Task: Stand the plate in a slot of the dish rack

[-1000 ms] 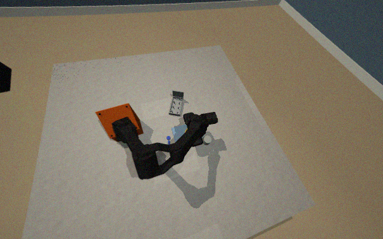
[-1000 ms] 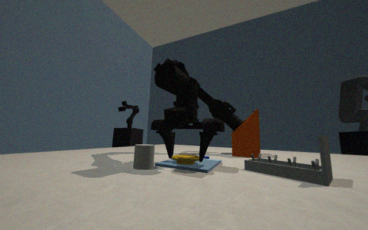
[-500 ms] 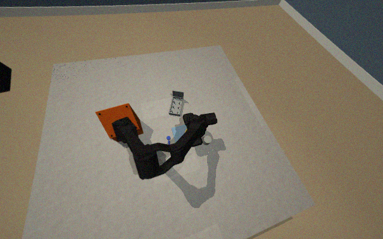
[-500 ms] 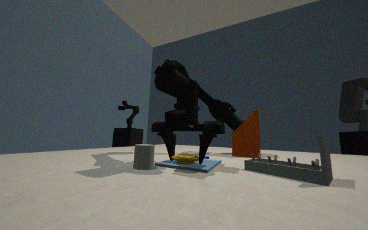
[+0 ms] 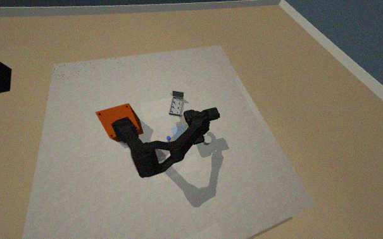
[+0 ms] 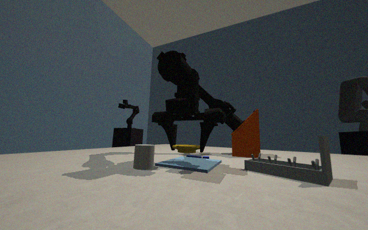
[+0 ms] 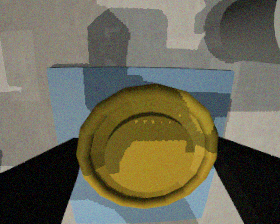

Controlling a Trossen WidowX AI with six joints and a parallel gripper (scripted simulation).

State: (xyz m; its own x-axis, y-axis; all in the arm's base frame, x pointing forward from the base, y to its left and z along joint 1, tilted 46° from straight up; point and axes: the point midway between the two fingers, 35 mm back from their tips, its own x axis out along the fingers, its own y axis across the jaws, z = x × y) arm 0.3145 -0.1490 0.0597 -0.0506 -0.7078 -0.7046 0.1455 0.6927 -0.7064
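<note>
The light blue mat lies 3 cm below my gripper tip, 3 cm behind it and 1 cm to the left of it. The rest, counted from my gripper tip: blue spoon (14 cm behind, 3 cm below, 1 cm to the left); yellow plate (1 cm above); cup (8 cm to the right, 6 cm ahead, 1 cm below).
</note>
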